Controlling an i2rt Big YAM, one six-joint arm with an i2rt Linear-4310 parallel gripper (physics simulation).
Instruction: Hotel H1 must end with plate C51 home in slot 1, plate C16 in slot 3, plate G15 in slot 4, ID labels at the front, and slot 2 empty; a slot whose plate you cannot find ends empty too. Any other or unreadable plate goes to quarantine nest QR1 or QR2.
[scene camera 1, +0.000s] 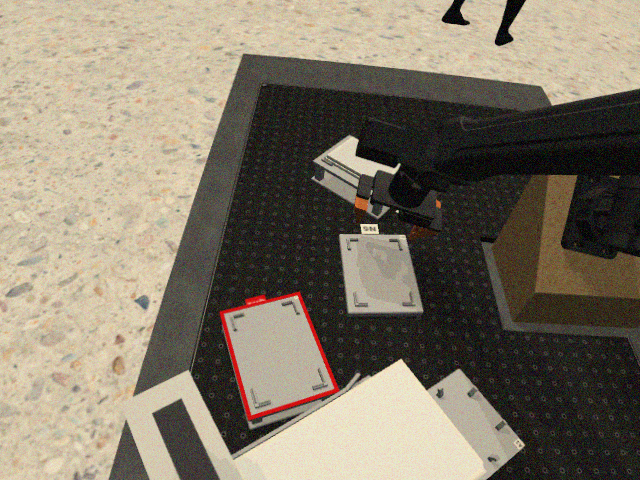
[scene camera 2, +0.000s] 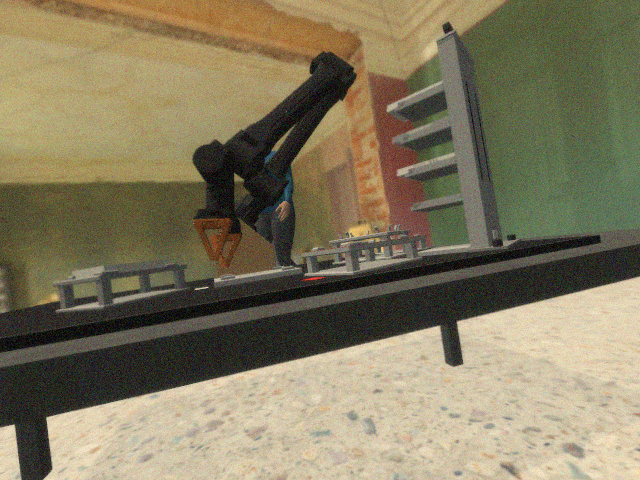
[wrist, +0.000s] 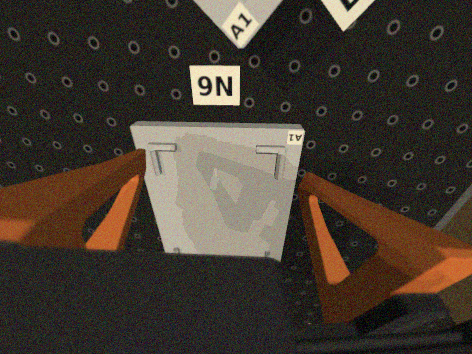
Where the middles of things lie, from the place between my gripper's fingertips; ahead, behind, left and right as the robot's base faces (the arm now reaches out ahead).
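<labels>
The flat grey nest (scene camera 1: 378, 276) is 30 mm below my hand, and it sits 70 mm to the left of my hand as well.
</labels>
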